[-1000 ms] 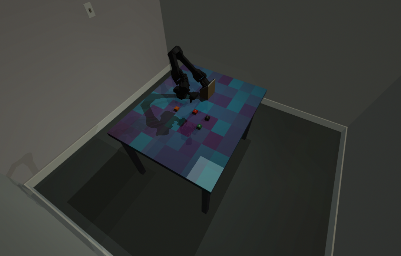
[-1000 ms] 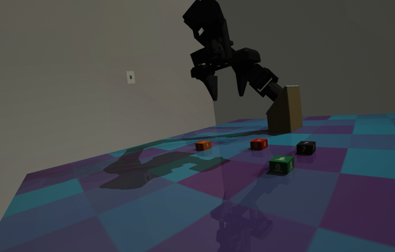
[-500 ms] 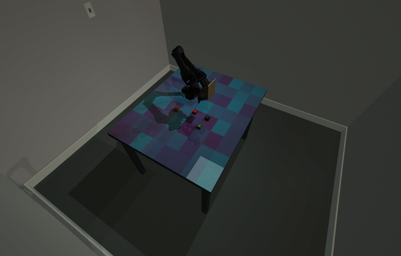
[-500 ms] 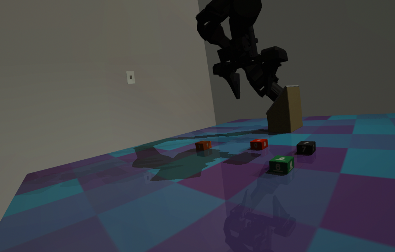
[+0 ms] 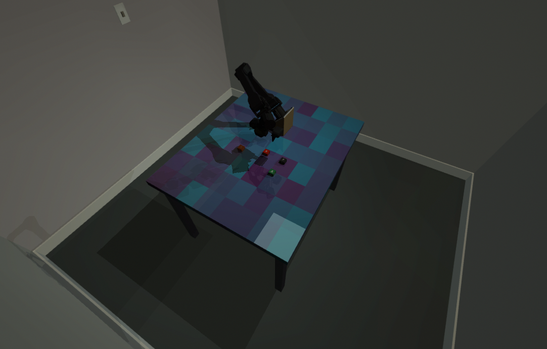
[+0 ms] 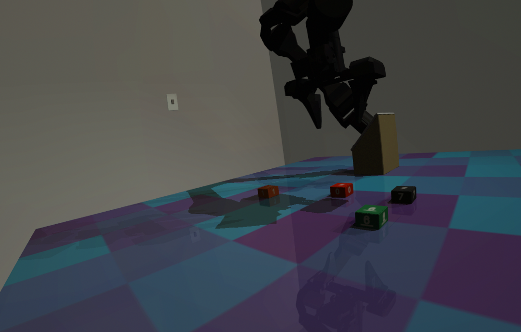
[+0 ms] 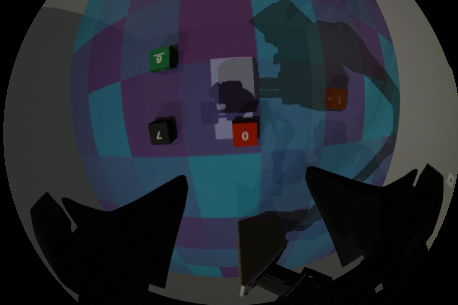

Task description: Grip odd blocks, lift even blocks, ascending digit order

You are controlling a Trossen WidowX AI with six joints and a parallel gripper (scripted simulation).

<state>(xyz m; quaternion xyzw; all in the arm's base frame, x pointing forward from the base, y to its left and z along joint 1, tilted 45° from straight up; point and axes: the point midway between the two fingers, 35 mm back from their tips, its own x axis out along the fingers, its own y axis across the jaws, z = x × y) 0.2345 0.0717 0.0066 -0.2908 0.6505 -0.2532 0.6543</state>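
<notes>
Now: the red block 10 mm to the right of my gripper tip and 120 mm below it. Round my gripper tip: green block: 110 mm ahead, 110 mm to the left, 120 mm below; orange block: 50 mm ahead, 160 mm to the right, 120 mm below; black block: 110 mm to the left, 120 mm below.
</notes>
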